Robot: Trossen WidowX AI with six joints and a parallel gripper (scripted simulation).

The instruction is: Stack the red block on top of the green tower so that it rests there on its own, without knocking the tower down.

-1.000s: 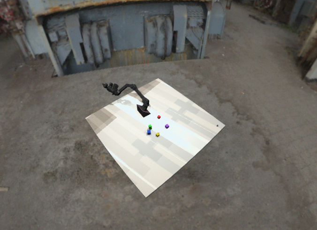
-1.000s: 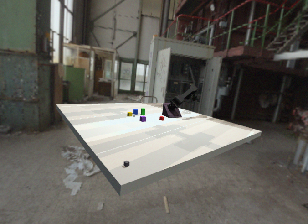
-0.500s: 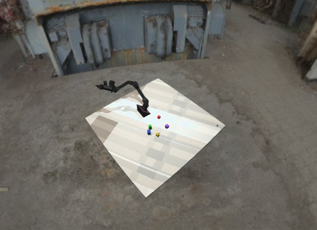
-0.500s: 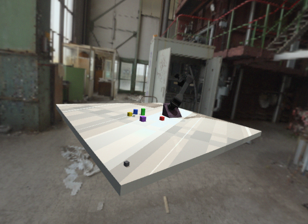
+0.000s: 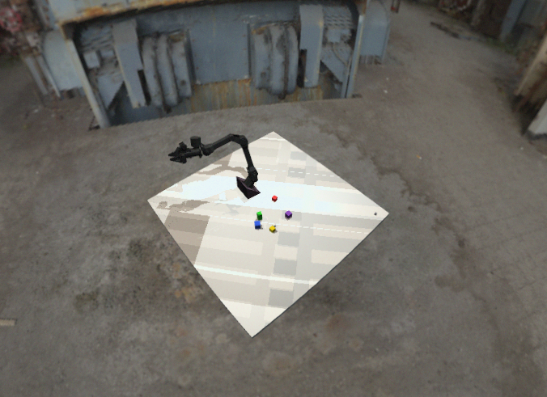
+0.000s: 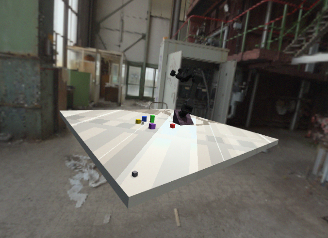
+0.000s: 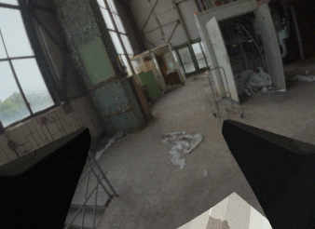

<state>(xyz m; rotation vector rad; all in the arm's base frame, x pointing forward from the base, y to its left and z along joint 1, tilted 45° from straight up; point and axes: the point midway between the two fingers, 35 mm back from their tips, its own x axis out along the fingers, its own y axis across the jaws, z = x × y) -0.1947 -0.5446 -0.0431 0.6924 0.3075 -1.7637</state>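
The red block is 380 mm ahead of my gripper tip, 570 mm to the left of it and 420 mm below it. The rest, counted from my gripper tip: yellow block 590 mm ahead, 400 mm to the left, 420 mm below; then blue block 510 mm ahead, 340 mm to the left, 410 mm below; then purple block 560 mm ahead, 560 mm to the left, 420 mm below.
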